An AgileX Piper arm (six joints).
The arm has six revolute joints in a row. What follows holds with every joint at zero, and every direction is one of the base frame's.
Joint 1 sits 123 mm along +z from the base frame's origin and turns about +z.
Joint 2 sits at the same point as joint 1 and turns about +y.
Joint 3 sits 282.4 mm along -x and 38.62 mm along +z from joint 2 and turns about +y.
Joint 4 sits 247.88 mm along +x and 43.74 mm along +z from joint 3 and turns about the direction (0.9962, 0, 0.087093).
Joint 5 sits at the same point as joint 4 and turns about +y.
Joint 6 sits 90.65 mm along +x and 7.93 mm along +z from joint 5 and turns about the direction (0.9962, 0, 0.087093).
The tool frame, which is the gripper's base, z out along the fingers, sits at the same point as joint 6; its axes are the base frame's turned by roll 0, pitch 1.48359 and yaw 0 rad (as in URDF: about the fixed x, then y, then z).
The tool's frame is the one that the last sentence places.
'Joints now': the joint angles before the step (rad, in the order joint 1, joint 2, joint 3, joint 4, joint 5, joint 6). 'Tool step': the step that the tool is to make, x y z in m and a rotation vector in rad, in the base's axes. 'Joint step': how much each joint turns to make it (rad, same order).
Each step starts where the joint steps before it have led.
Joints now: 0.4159, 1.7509, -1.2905, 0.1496, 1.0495, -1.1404
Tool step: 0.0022, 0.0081, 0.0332, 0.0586, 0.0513, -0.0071
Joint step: 0.0000, 0.0000, -0.1320, 0.0671, 0.1553, 0.0142
